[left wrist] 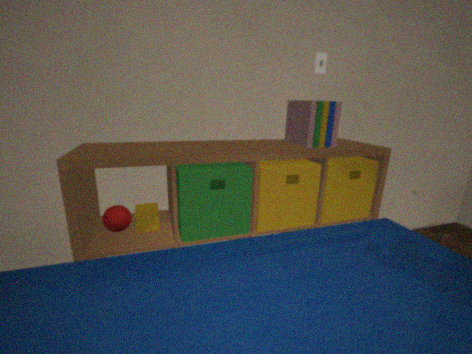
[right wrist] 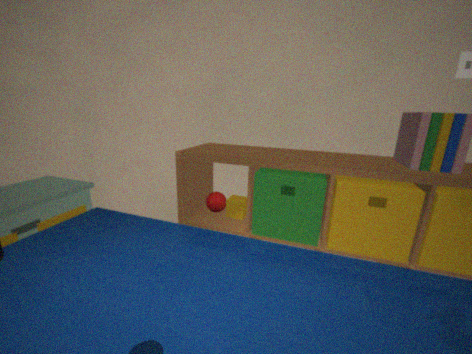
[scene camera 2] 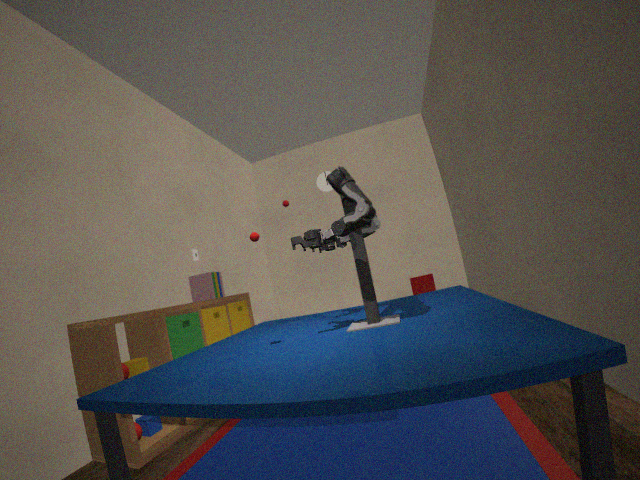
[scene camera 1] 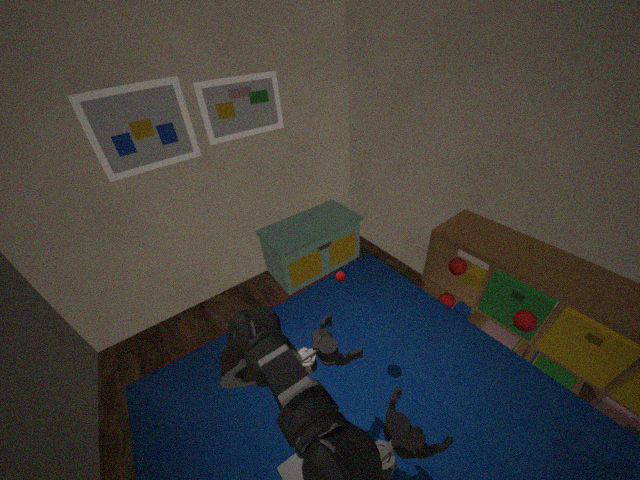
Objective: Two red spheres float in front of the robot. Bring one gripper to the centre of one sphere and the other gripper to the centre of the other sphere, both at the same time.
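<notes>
A red sphere [scene camera 1: 340, 275] [scene camera 2: 254, 236] floats clear of both grippers. The other red sphere [scene camera 1: 525, 320] [scene camera 2: 285, 203] floats higher and shows in front of the shelf unit in scene camera 1. My left gripper [scene camera 1: 343, 336] [scene camera 2: 298, 244] is open and empty; it is below the first sphere in scene camera 1 and to its right, slightly lower, in scene camera 2. My right gripper [scene camera 1: 422, 415] is open and empty, lower left of the second sphere in scene camera 1; in scene camera 2 it is largely hidden. I cannot make out either floating sphere in the wrist views.
The blue table [scene camera 2: 439, 356] carries the robot's pedestal [scene camera 2: 366, 279]. A wooden shelf unit [scene camera 1: 516, 227] [left wrist: 200, 150] [right wrist: 310, 159] holds bins and red balls [scene camera 1: 457, 266] [left wrist: 117, 218] [right wrist: 216, 201]. A teal cabinet [scene camera 1: 310, 222] [right wrist: 45, 192] stands near the wall.
</notes>
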